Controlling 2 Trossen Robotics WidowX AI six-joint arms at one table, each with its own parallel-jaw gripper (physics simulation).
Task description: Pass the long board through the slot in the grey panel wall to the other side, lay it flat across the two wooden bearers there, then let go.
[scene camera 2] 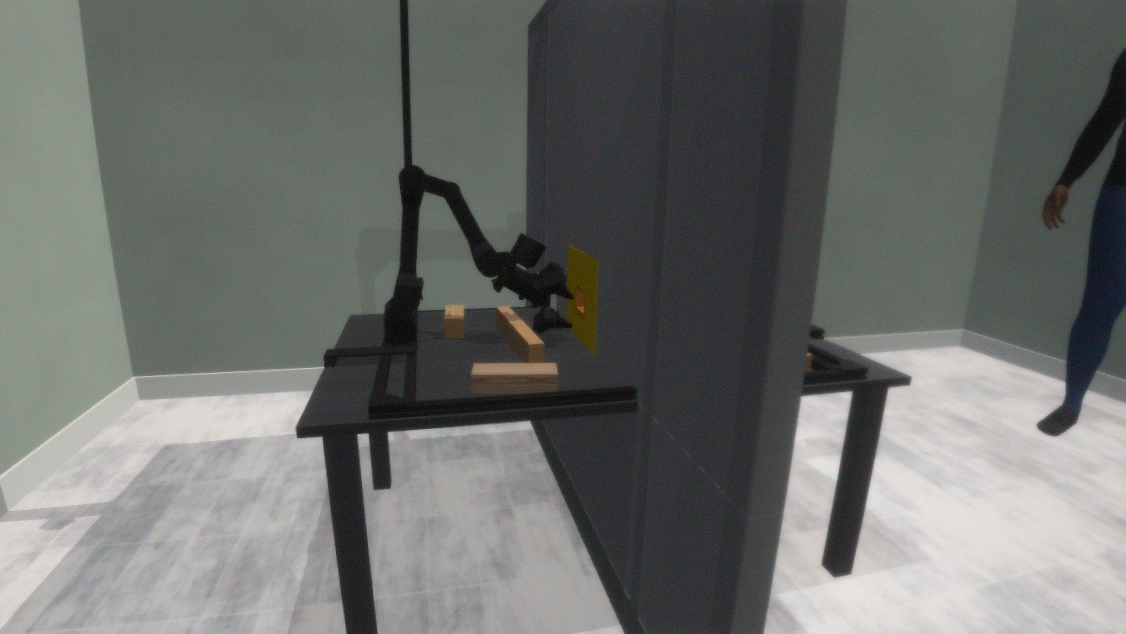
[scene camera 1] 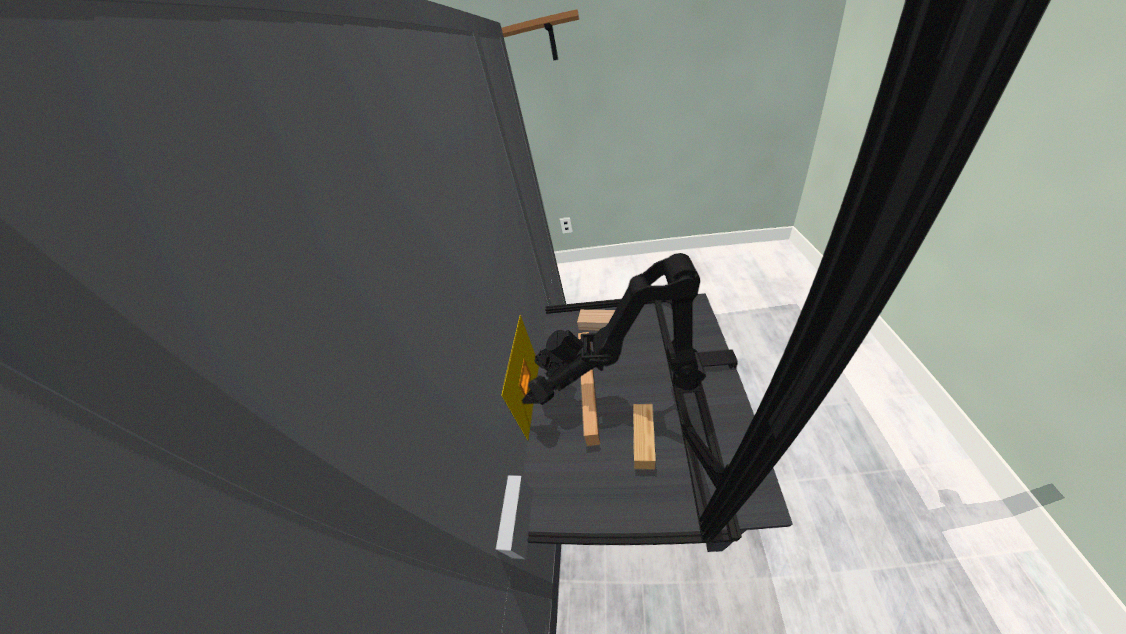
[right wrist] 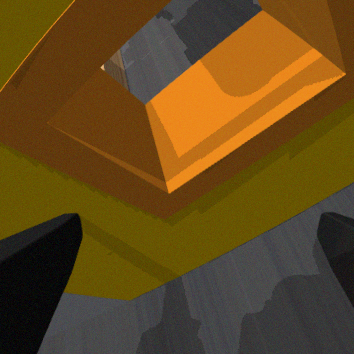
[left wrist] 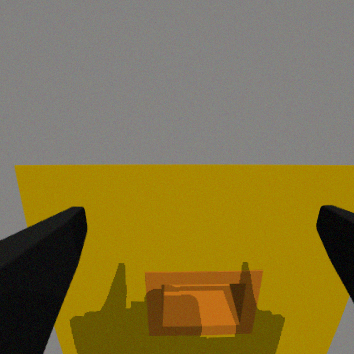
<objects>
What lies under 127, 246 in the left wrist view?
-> A yellow plate.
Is my right gripper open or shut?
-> Open.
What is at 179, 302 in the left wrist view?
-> A slot.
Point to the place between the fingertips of my left gripper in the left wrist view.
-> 204, 217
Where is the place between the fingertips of my right gripper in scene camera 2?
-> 572, 312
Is my left gripper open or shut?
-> Open.
</objects>
